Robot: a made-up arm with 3 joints. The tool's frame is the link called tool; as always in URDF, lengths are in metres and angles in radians. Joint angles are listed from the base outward. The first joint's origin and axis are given. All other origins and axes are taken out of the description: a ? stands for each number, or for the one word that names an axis. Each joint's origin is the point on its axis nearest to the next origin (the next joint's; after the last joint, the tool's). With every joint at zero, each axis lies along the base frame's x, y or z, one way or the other. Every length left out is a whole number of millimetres.
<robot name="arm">
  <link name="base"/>
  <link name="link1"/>
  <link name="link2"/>
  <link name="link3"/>
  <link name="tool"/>
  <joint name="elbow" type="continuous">
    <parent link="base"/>
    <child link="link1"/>
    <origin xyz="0 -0.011 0.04" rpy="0 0 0"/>
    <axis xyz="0 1 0"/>
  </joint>
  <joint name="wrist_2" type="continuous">
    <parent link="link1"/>
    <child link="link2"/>
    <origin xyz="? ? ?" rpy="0 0 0"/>
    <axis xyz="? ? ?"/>
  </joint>
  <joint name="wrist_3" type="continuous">
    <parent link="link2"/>
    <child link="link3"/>
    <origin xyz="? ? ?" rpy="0 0 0"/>
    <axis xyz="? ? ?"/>
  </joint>
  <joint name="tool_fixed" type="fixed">
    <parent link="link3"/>
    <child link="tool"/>
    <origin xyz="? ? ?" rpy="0 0 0"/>
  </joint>
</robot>
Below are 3 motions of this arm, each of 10 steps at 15 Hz.
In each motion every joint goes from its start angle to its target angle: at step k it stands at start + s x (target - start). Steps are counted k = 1, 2, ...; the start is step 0. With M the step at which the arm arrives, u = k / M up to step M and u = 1 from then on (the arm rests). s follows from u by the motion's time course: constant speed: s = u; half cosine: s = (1 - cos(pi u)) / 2; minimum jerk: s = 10 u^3 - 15 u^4 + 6 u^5.
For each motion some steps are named. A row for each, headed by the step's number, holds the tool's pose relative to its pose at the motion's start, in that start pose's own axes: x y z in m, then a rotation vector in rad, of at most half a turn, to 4 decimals.
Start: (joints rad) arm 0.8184 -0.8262 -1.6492
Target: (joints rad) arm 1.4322 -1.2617 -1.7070
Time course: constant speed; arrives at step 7
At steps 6, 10:
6: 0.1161 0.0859 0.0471 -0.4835 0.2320 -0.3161
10: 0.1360 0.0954 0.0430 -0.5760 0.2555 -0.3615

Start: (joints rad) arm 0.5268 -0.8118 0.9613
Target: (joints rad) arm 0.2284 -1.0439 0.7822
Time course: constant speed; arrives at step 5
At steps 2, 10:
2: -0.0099 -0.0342 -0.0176 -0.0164 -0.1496 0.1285
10: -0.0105 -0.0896 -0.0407 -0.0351 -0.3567 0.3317

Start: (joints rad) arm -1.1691 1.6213 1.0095
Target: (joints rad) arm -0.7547 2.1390 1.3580
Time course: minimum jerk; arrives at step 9
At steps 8, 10:
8: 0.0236 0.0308 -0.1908 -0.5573 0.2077 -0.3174
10: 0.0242 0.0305 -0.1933 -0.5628 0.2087 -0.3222

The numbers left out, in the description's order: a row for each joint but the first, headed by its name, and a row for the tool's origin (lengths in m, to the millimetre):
wrist_2: xyz -0.011 0 -0.26, axis -1 0 0
wrist_3: xyz 0 0.226 0.009, axis 0 1 0
tool: xyz -0.248 0 0.022

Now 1 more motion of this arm.
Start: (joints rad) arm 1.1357 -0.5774 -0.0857
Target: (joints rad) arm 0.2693 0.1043 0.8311
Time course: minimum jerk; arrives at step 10
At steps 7, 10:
7: 0.1620 0.0044 -0.0819 -0.5708 0.0423 0.0414
10: 0.2073 0.0275 -0.0899 -0.6481 0.0256 -0.0384

